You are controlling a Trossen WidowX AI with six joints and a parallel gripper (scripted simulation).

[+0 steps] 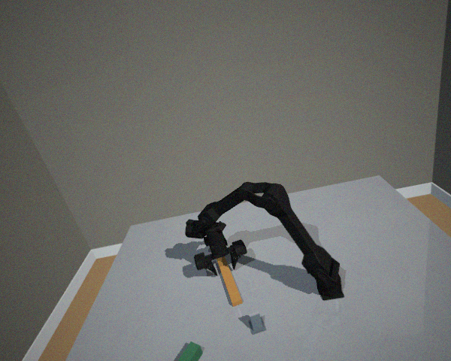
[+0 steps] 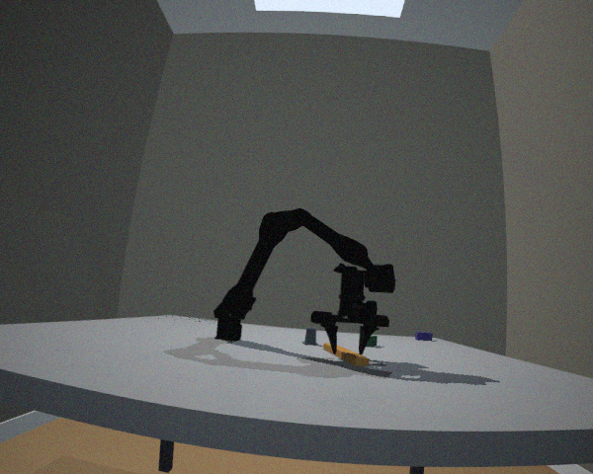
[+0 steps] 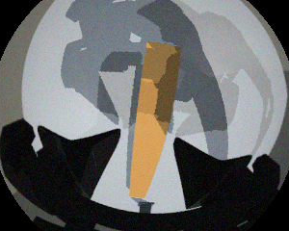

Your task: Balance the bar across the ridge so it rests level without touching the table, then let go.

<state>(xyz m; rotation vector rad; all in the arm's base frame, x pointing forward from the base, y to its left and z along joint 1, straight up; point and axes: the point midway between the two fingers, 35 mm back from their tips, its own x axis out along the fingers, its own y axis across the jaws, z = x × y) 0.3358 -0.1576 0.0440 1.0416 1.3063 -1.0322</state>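
My gripper tip is now 10 mm past the orange bar and 30 mm to the right of it. The rest, counted from my gripper tip: green block: 100 mm ahead, 320 mm to the left, 10 mm above; then purple block: 400 mm ahead, 660 mm to the left, 10 mm above.
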